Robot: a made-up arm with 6 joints. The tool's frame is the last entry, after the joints.
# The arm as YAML. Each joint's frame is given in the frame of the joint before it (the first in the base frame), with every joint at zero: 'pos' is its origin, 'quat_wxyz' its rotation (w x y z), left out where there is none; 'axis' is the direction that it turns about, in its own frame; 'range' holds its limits. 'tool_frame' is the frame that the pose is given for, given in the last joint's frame.
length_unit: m
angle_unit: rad
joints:
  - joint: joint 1
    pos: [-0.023, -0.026, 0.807]
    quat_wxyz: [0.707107, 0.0, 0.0, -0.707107]
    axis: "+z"
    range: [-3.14, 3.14]
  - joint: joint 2
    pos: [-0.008, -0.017, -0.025]
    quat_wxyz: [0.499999, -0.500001, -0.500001, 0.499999]
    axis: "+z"
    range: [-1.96, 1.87]
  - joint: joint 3
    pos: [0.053, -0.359, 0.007]
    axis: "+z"
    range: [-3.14, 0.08]
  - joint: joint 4
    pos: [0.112, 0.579, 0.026]
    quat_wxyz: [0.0, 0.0, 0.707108, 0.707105]
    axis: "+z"
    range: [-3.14, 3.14]
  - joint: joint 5
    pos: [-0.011, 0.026, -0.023]
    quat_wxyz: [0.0, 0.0, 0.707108, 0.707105]
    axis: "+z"
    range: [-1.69, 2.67]
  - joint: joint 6
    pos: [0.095, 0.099, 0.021]
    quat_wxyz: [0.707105, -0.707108, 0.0, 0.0]
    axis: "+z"
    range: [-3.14, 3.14]
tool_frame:
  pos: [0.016, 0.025, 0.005]
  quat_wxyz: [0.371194, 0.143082, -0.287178, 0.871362]
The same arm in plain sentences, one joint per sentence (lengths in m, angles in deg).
The arm has six revolute joints in a row. What follows holds with every joint at zero, and every direction is one of the base frame's. The first joint lies 0.023 m along -x and 0.026 m along -y and 0.807 m along +z from the base frame's origin and rotates about +z, from -179.91 to 179.91 deg. The second joint lies 0.017 m along -x and 0.008 m along +y and 0.025 m along -z from the first joint and rotates about +y, from -112.3 to 107.14 deg. The third joint lies 0.053 m along +x and 0.007 m along +y and 0.359 m along +z from the second joint and rotates about +y, from -179.91 to 4.58 deg. The fourth joint lies 0.112 m along +x and 0.026 m along +y and 0.579 m along -z from the third joint and rotates about -z, from -179.91 to 179.91 deg. The fifth joint lies 0.011 m along +x and 0.026 m along +y and 0.023 m along +z from the fourth joint and rotates about +y, from -96.83 to 152.98 deg. The sixth joint lies 0.095 m along +x and 0.021 m along +y and 0.099 m along -z from the fifth joint and rotates about -z, from -179.91 to 179.91 deg. The tool frame, which is the frame that the pose is given for, lies 0.016 m along +x and 0.025 m along -y and 0.005 m along -z from the sixth joint; its axes are the base frame's turned by roll 153.6, pitch 27.55 and yaw -140.44 deg (as in URDF: about the fixed x, then y, then z).
